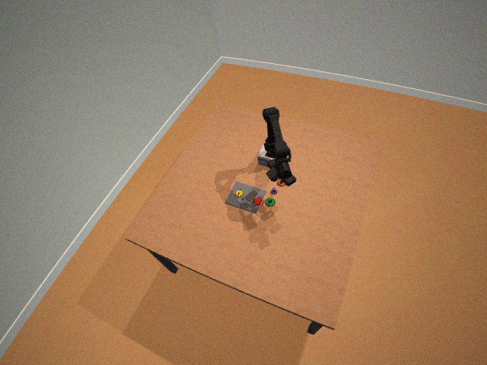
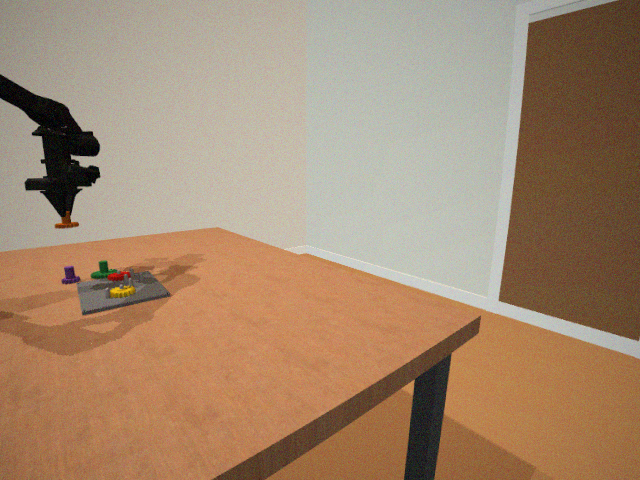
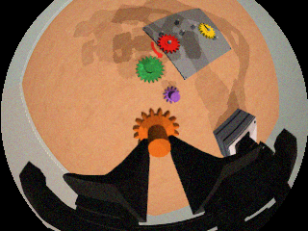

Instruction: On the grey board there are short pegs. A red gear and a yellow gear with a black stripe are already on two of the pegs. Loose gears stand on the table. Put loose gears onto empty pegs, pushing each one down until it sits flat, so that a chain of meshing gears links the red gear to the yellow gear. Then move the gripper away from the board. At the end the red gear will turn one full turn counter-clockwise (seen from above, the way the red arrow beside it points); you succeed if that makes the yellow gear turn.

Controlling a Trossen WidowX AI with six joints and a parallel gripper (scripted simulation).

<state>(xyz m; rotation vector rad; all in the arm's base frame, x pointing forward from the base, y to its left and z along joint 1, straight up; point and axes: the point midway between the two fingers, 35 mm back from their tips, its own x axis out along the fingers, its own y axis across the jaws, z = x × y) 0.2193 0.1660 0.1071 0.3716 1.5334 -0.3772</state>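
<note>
Now: gripper tip 10 cm short of the red gear, 11 cm to the left of it and 15 cm above it. The rest, counted from my gripper tip: orange gear: 1 cm below; green gear: 7 cm ahead, 4 cm to the right, 15 cm below; purple gear: 1 cm behind, 5 cm to the right, 15 cm below.
</note>
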